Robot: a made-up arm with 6 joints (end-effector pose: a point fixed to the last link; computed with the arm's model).
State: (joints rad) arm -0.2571 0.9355 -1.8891 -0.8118 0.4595 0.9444
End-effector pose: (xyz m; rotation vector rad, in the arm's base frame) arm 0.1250 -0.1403 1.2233 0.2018 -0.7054 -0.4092
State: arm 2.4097 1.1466 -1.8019 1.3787 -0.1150 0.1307
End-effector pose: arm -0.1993 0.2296 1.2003 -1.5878 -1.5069 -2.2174
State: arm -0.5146 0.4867 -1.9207 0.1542 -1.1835 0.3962
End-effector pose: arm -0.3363 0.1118 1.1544 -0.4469 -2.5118 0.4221
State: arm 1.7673 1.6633 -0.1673 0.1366 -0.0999 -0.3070
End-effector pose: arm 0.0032 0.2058 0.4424 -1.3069 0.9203 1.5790
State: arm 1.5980 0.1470 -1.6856 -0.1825 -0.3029 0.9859
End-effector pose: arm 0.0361 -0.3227 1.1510 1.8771 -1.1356 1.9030
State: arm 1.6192 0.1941 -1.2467 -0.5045 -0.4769 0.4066
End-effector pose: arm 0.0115 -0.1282 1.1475 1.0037 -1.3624 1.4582
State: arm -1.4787 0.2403 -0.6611 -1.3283 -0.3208 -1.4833
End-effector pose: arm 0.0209 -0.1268 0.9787 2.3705 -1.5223 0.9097
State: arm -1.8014 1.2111 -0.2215 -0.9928 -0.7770 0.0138
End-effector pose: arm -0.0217 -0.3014 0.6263 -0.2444 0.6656 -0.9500
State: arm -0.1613 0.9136 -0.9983 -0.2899 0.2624 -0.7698
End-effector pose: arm 0.3245 -0.1165 0.9112 -1.0140 0.3004 -0.1491
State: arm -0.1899 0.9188 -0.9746 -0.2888 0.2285 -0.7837
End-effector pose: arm 0.3244 -0.1248 0.9046 -1.0259 0.3087 -0.1677
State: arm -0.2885 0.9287 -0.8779 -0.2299 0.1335 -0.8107
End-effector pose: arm 0.3182 -0.1525 0.8722 -0.9849 0.3526 -0.2179
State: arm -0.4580 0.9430 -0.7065 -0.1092 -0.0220 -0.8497
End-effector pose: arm 0.2917 -0.1997 0.8142 -0.8721 0.4313 -0.3315
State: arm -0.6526 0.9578 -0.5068 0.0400 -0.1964 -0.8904
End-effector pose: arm 0.2373 -0.2465 0.7485 -0.7139 0.5223 -0.5144
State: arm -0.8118 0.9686 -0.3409 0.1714 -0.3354 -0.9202
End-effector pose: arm 0.1753 -0.2715 0.6962 -0.5673 0.6004 -0.7047
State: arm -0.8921 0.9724 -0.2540 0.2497 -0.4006 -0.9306
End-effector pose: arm 0.1384 -0.2770 0.6692 -0.4755 0.6424 -0.8157
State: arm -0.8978 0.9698 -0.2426 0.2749 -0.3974 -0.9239
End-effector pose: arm 0.1339 -0.2760 0.6643 -0.4397 0.6452 -0.8297
